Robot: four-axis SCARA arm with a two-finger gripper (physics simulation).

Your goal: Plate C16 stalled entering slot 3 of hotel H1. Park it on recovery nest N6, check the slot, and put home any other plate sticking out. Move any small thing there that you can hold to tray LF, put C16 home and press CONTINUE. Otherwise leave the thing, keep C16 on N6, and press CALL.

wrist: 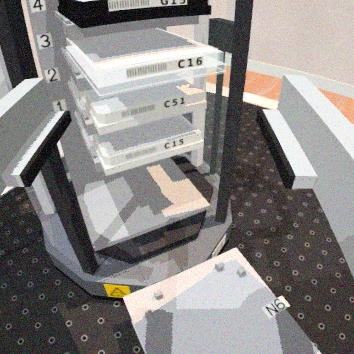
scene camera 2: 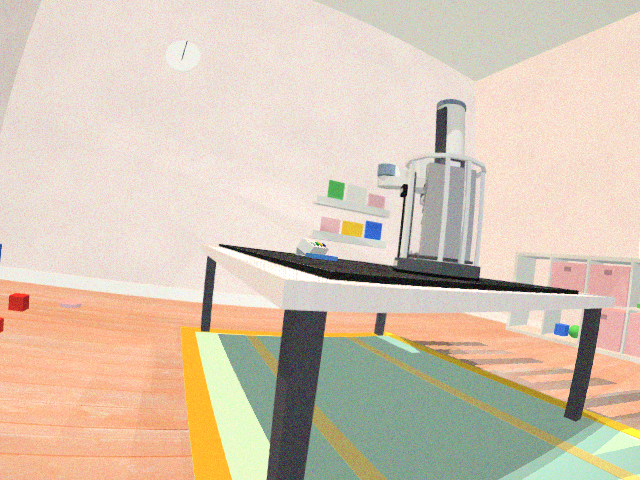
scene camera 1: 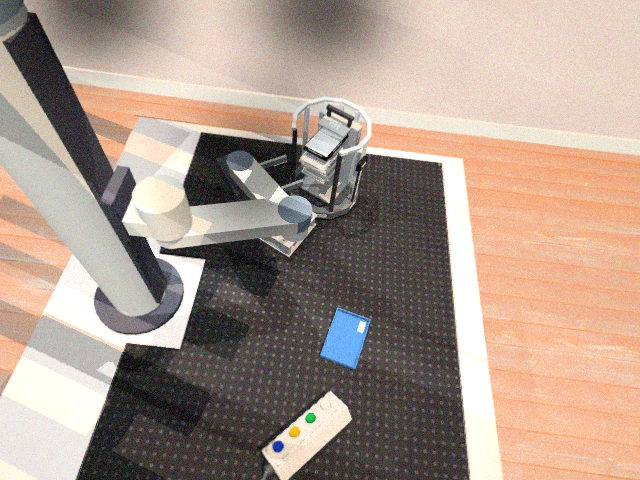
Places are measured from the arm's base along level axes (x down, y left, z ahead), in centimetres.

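Pixels of known places: gripper, fingertip midpoint: (wrist: 161, 94) (scene camera 1: 294, 169); arm's base, link origin: (scene camera 1: 141, 295).
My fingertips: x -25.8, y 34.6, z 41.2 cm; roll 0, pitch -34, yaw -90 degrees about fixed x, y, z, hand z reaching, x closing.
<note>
Ahead of a thing's pixels: the offset from my fingertips to its top centre. "spot": to the spot under its first point. Level surfaces: height alone.
Plate C16 @(dx +0.1, dy +8.8, dz +7.4 cm) (wrist: 170, 68), clear and white, sits at slot 3 of hotel H1 @(dx -9.7, dy +12.8, dz +9.8 cm) (wrist: 235, 100) (scene camera 1: 369, 126) (scene camera 2: 447, 206) and sticks out further than plates C51 @(dx +3.7, dy +10.7, dz +8.5 cm) (wrist: 150, 111) and C15 @(dx +7.2, dy +10.7, dz +8.4 cm) (wrist: 150, 152) below it. A black-framed plate @(spot: dx -2.0, dy +5.0, dz +5.4 cm) (wrist: 150, 18) is above it, partly cut off. Nest N6 @(dx +17.5, dy -6.0, dz -0.5 cm) (wrist: 215, 305) (scene camera 1: 286, 246) is bare, with small pegs, in front of the hotel. My gripper (wrist: 161, 94) is open and empty, its fingers wide apart facing the hotel; the arm hides it in scene camera 1. The inside of slot 3 behind C16 is hidden.
A blue tray @(dx +22.7, dy -41.0, dz +21.2 cm) (scene camera 1: 343, 338) (scene camera 2: 321, 257) lies on the black mat @(dx +24.5 cm) (scene camera 1: 408, 310). A white button box @(dx +16.1, dy -68.4, dz +12.9 cm) (scene camera 1: 315, 439) (scene camera 2: 309, 248) with blue, yellow, green and white buttons stands nearer the front. Dark posts @(spot: dx +11.3, dy +9.0, dz -1.2 cm) (wrist: 70, 210) and a ring guard surround the hotel. The arm column (scene camera 1: 77, 206) stands left.
</note>
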